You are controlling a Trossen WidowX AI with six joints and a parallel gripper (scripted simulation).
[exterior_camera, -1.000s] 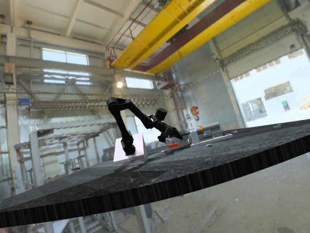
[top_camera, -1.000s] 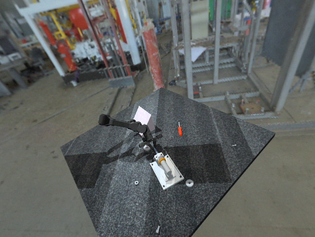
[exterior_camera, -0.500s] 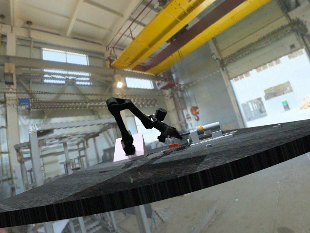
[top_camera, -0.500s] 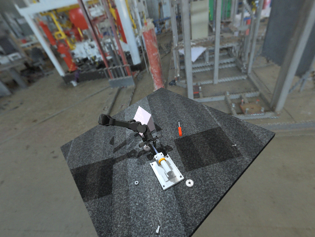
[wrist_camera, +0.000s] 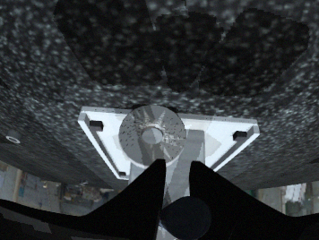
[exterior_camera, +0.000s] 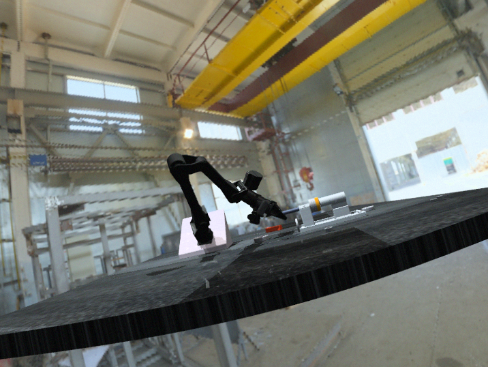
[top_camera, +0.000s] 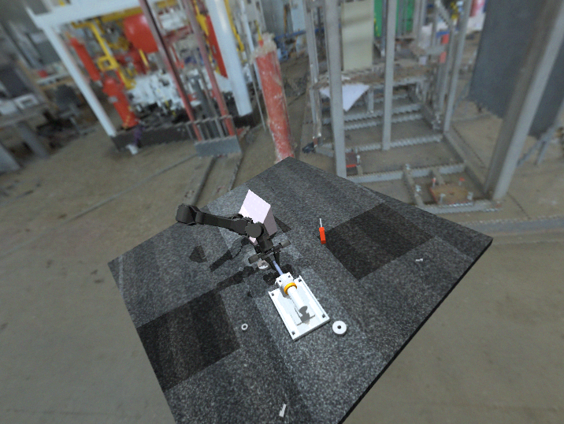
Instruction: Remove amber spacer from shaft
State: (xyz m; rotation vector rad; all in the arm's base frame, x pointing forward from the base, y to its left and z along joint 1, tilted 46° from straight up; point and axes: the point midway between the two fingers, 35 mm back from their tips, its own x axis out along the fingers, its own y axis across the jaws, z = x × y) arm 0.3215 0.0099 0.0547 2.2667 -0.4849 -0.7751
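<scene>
My gripper tip is 50 mm short of the thin dark blue shaft, 20 mm below it and 10 mm to the left of it. The rest, counted from my gripper tip: amber spacer: 130 mm ahead, 20 mm to the right, 20 mm above; white block: 160 mm ahead, 20 mm to the right, 10 mm below; grey round piece: 110 mm behind, 50 mm below, 20 mm to the right.
</scene>
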